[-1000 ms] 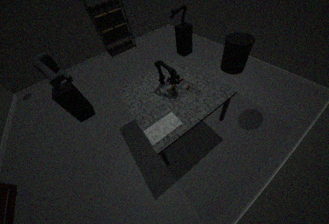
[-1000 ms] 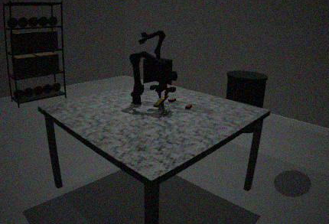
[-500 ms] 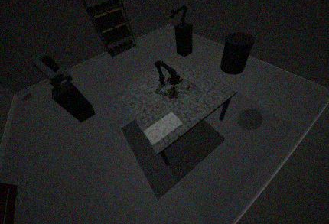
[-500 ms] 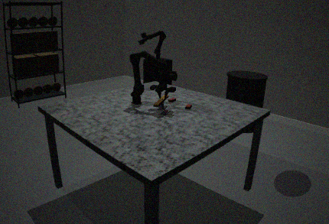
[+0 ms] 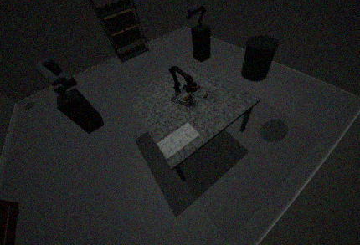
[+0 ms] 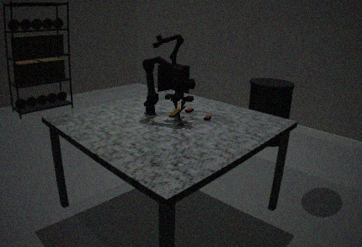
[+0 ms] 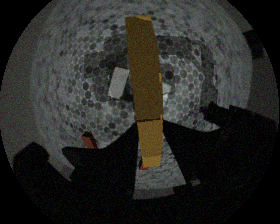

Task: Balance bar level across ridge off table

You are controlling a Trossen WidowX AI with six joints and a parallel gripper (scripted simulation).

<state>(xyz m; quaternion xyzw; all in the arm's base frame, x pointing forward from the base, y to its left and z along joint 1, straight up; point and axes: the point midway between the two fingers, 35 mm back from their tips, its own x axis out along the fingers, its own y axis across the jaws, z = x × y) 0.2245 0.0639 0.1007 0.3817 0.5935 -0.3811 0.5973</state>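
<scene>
Now: the yellow bar 10 mm ahead of my gripper tip and 30 mm to the right of it.
</scene>
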